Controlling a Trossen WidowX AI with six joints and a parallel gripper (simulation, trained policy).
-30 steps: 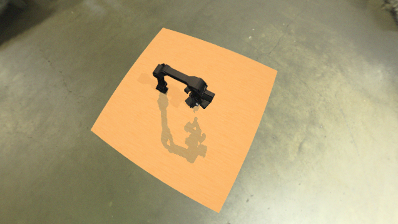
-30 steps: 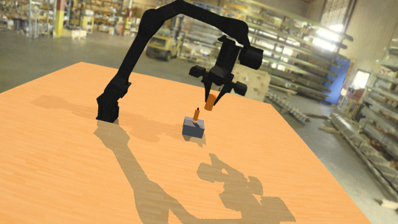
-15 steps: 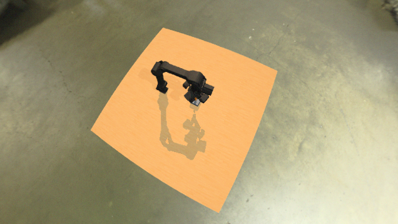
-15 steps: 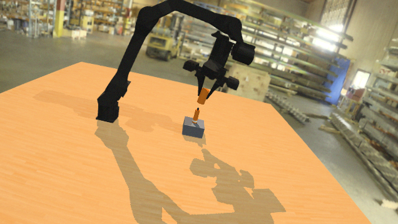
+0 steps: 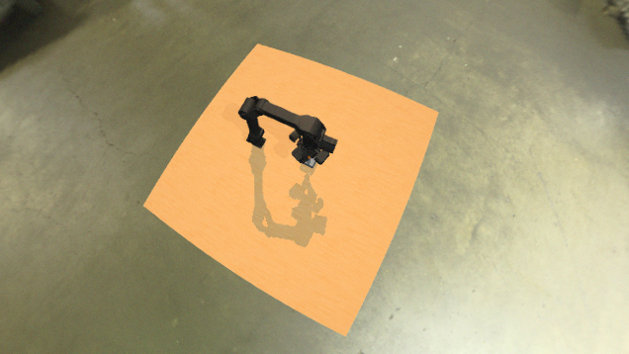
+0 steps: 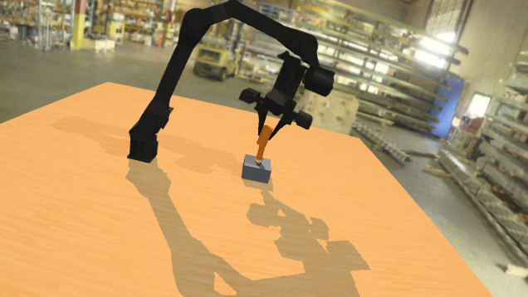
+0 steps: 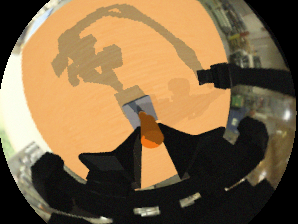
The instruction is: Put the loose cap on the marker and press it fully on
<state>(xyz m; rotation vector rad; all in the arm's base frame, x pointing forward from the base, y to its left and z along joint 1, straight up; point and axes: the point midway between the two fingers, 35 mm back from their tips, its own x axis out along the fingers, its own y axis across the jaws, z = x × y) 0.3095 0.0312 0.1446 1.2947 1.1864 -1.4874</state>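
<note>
Now: the orange marker 4 cm below my gripper tip. Round my gripper tip: grey holder block (9 cm below); then orange cap (1 cm above).
</note>
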